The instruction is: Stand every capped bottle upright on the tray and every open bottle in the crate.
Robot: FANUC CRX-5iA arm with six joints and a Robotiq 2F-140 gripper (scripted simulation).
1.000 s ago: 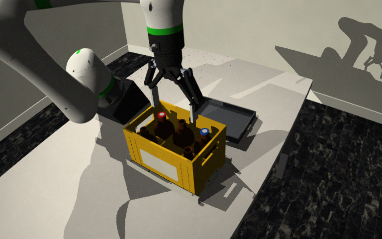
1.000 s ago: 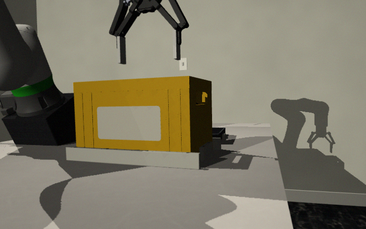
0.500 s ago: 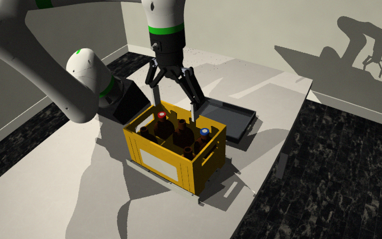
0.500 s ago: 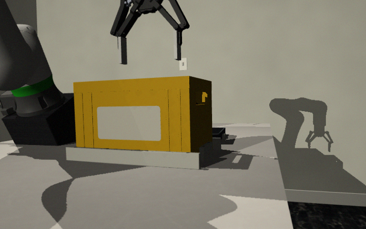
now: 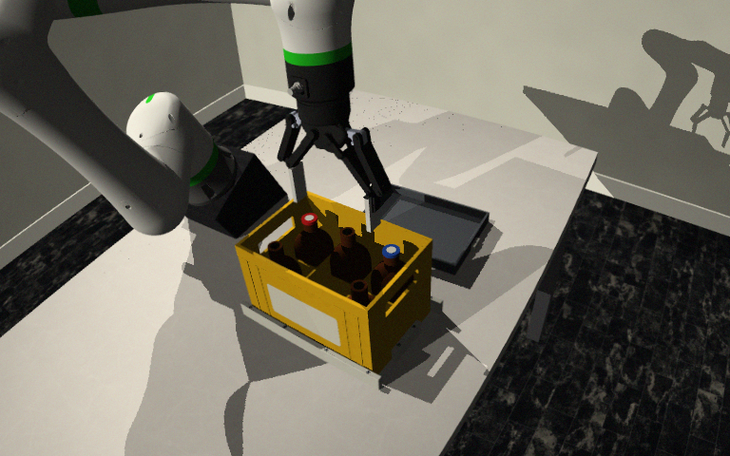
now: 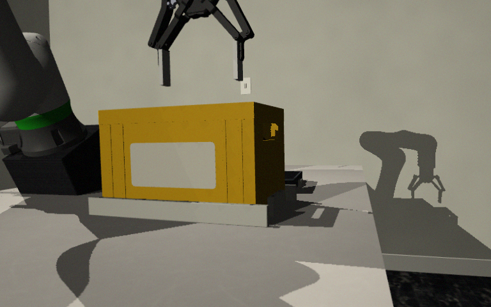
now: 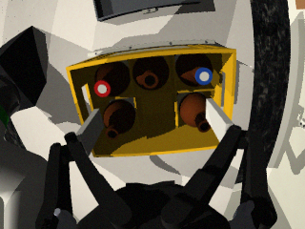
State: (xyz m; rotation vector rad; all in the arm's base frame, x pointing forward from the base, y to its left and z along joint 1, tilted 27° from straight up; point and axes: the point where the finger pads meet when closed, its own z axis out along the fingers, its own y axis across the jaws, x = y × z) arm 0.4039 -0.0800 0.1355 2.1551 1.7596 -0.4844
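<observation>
The yellow crate lies 20 mm to the right of my hand and 150 mm below it. From my hand the other things lie so: dark tray 50 mm ahead, 260 mm to the left, 220 mm below.
</observation>
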